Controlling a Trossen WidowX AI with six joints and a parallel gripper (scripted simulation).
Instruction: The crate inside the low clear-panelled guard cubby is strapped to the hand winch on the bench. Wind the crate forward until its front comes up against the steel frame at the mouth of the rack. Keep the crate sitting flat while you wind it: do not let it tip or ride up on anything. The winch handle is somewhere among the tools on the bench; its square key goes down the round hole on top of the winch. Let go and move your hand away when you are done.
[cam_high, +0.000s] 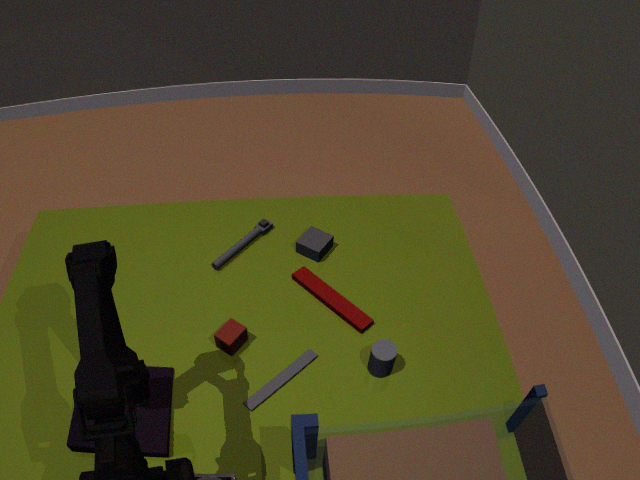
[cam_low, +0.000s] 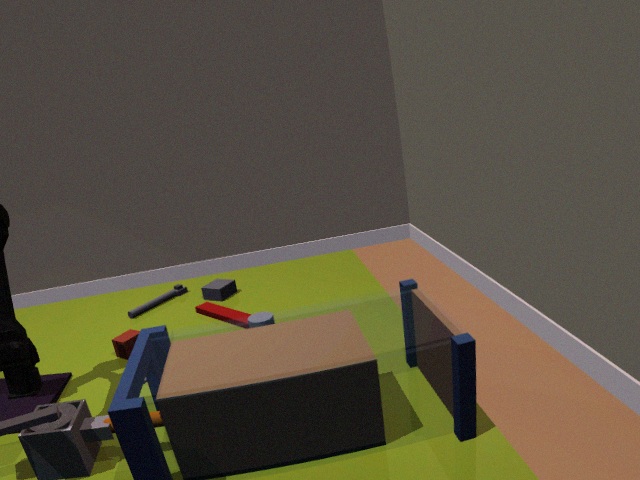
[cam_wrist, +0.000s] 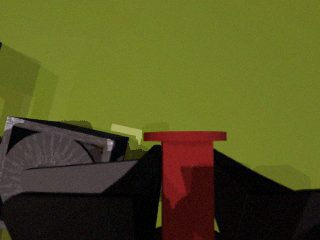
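Right now my gripper tip is 4 cm short of the winch handle, 2 cm to the right of it and 3 cm above it. The rest, counted from my gripper tip: red crank grip 2 cm to the left; blue steel frame 26 cm ahead, 1 cm to the left, 2 cm below; grey winch 8 cm ahead, 3 cm to the left, 10 cm below.
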